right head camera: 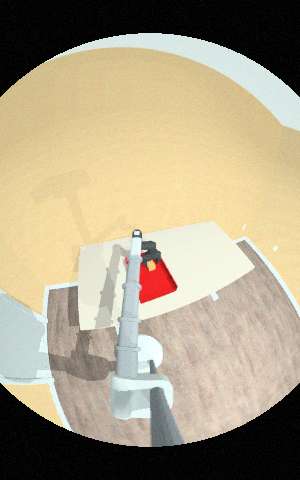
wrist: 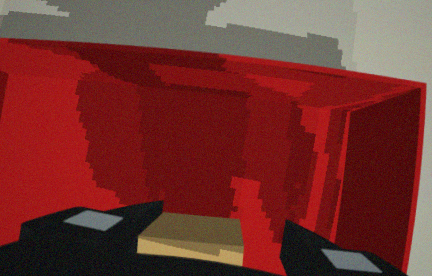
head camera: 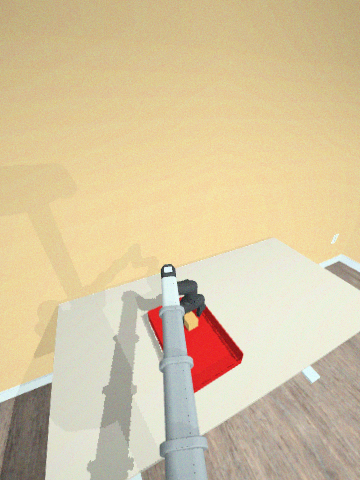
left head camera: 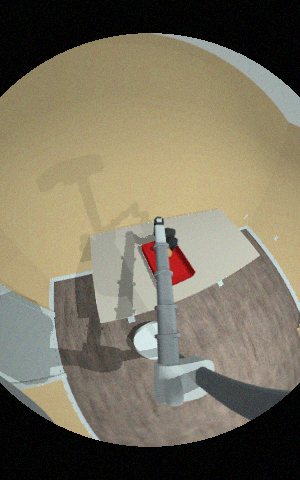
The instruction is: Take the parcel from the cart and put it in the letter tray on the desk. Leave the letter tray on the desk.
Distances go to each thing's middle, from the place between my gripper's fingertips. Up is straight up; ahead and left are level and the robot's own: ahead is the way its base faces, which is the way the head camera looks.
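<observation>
I find my gripper 2 cm below the parcel point(wrist: 209, 238) and 2 cm past it. There is also the red letter tray point(head camera: 214, 353), which is 3 cm above my hand, 1 cm to the left of it and 10 cm behind it.
</observation>
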